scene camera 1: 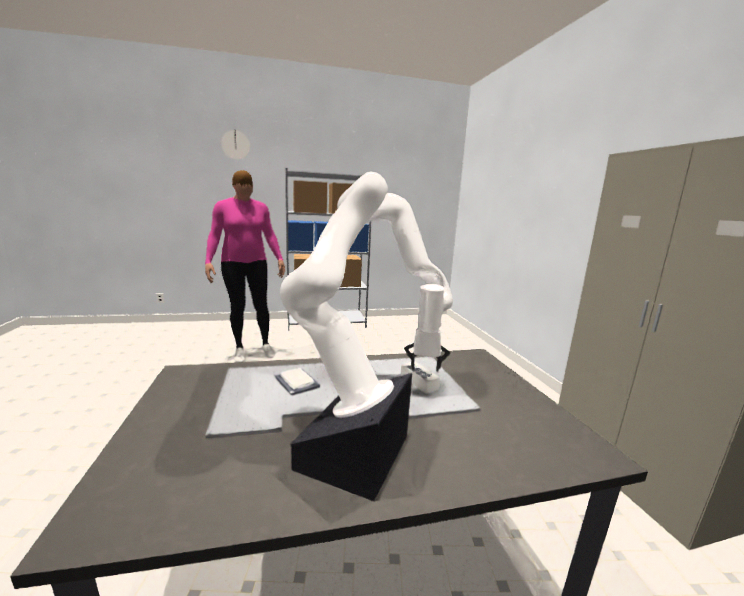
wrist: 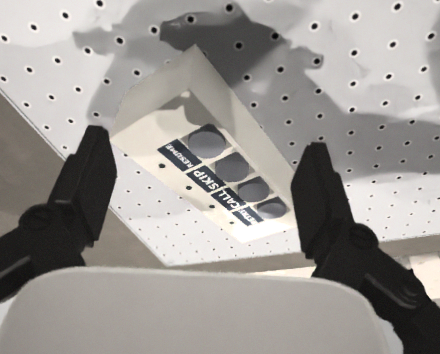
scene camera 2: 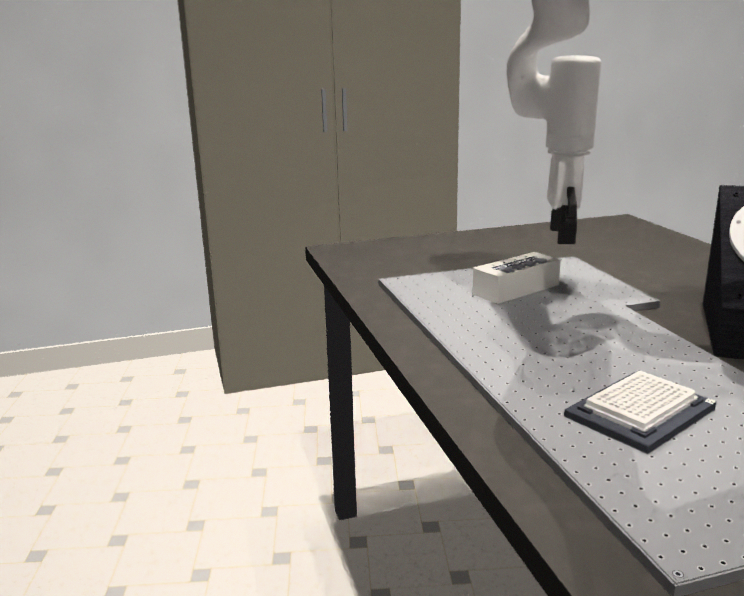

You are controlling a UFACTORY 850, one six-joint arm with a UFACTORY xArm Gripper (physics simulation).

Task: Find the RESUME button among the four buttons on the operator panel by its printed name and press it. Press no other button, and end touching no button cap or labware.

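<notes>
The operator panel point(scene camera 1: 428, 384) point(scene camera 2: 518, 286) point(wrist: 215, 85) is a pale box with four round grey buttons in a row. In the wrist view the RESUME button point(wrist: 207, 141) is at the upper left end, beside its dark printed label point(wrist: 179, 155). The SKIP button point(wrist: 231, 167) comes after it, then the CALL button point(wrist: 254, 190) and a fourth button point(wrist: 271, 207) whose small label is hard to read. My gripper point(scene camera 1: 426, 370) point(scene camera 2: 566, 239) point(wrist: 207, 156) is open and empty. It hangs above the panel's robot-side end in scene camera 2, apart from the caps.
A white well plate point(scene camera 1: 298, 378) point(scene camera 2: 642, 397) sits in a dark holder point(scene camera 2: 647, 442) on the perforated board point(scene camera 1: 242, 419) point(scene camera 2: 658, 533) point(wrist: 400, 90). The dark table point(scene camera 1: 496, 459) point(scene camera 2: 397, 257) carries the arm's black wedge base point(scene camera 1: 347, 459). A person point(scene camera 1: 243, 229) stands behind the table.
</notes>
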